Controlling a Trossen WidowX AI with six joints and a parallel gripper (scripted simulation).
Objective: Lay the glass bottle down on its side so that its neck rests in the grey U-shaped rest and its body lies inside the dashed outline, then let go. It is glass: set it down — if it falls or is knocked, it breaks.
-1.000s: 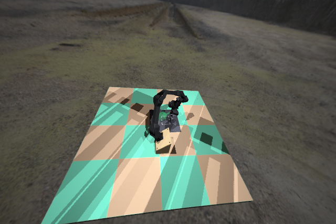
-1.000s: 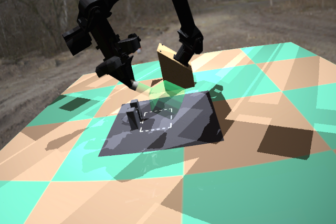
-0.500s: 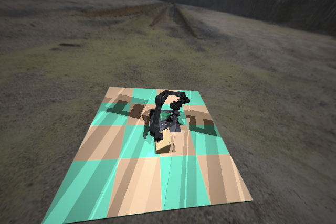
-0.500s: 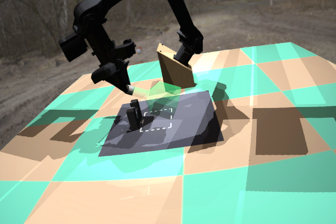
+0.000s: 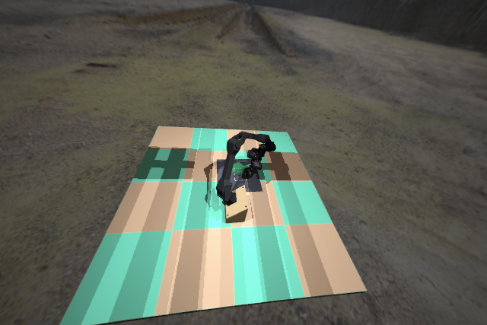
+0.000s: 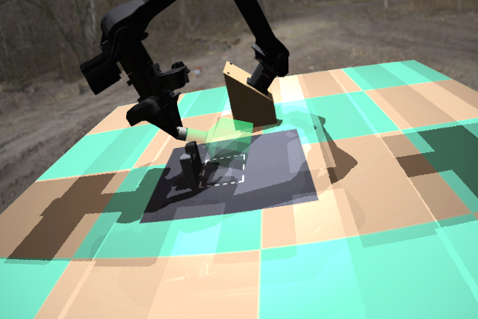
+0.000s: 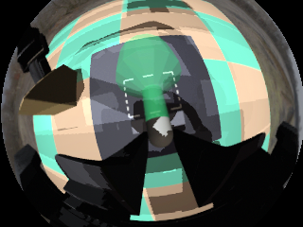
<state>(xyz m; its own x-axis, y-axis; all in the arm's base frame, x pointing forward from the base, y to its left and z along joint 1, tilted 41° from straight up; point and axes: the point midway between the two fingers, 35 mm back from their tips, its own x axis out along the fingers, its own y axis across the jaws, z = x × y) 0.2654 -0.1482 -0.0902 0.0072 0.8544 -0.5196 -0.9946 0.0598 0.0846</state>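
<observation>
My gripper tip is now 50 mm to the right of the green glass bottle and 20 mm above it. The rest, counted from my gripper tip: dark mat: 100 mm below, 90 mm to the left.
</observation>
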